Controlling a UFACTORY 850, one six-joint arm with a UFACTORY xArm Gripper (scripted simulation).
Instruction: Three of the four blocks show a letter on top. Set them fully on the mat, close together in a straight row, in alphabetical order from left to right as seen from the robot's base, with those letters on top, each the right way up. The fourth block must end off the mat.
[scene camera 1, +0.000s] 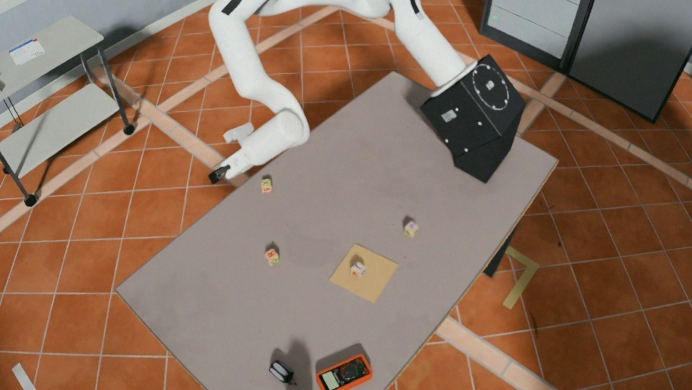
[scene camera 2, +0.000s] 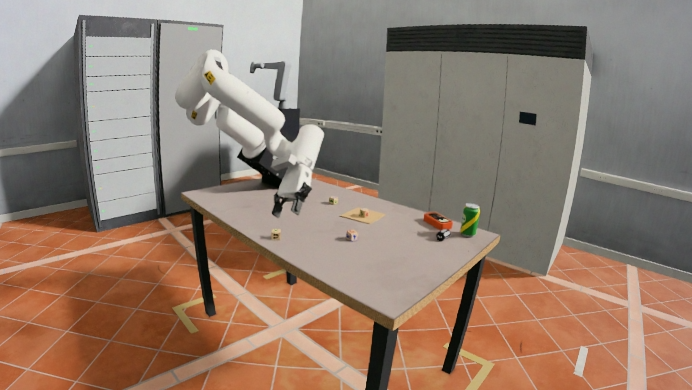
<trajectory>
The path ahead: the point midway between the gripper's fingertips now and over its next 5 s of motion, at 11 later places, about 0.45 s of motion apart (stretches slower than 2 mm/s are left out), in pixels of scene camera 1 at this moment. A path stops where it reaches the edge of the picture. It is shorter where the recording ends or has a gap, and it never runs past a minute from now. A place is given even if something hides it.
My gripper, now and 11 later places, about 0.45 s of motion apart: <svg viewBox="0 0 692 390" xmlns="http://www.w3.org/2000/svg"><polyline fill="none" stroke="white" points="221,174 262,196 311,211 366,217 418,217 440,215 435,222 405,246 386,257 360,256 306,247 291,245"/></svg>
</trajectory>
